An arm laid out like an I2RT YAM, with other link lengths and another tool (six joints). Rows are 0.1 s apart.
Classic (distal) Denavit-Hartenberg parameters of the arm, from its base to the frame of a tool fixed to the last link. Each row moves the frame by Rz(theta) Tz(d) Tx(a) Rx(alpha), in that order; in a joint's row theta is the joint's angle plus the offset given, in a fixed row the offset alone. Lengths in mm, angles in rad.
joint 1: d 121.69; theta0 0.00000; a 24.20; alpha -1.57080
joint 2: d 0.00; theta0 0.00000; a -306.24; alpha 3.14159
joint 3: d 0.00; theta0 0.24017; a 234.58; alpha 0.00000
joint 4: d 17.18; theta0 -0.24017; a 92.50; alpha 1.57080
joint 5: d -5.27; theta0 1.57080; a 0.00; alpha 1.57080
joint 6: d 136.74; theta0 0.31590; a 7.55; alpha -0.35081
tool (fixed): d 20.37; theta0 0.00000; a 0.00; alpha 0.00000
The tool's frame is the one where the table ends.
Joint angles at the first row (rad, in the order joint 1, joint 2, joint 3, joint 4, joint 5, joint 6):
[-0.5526 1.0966 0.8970 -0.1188 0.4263 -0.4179]
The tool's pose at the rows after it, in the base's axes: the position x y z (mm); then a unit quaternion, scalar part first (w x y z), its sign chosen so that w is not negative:
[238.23, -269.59, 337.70, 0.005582, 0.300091, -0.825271, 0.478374]
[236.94, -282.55, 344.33, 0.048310, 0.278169, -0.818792, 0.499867]
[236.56, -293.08, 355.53, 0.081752, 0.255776, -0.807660, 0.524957]
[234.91, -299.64, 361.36, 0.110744, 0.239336, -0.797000, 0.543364]
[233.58, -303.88, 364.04, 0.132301, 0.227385, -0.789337, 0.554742]
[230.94, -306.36, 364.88, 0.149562, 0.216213, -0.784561, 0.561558]
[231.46, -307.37, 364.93, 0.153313, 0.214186, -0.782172, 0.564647]
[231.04, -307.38, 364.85, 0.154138, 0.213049, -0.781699, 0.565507]
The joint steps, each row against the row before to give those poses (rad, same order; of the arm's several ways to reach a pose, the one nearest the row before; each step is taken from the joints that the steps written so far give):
[0.0000 0.0446 0.0031 0.0778 0.1118 -0.0607]
[-0.0003 0.0419 0.0000 0.0828 0.0900 -0.0663]
[-0.0004 0.0371 -0.0015 0.1060 0.0748 -0.0740]
[0.0000 0.0270 -0.0184 0.1057 0.0568 -0.0721]
[0.0000 0.0222 -0.0171 0.0839 0.0401 -0.0554]
[0.0000 0.0148 -0.0172 0.0649 0.0343 -0.0408]
[0.0000 0.0080 -0.0065 0.0278 0.0057 -0.0145]
[0.0000 0.0004 -0.0034 0.0076 0.0023 -0.0030]

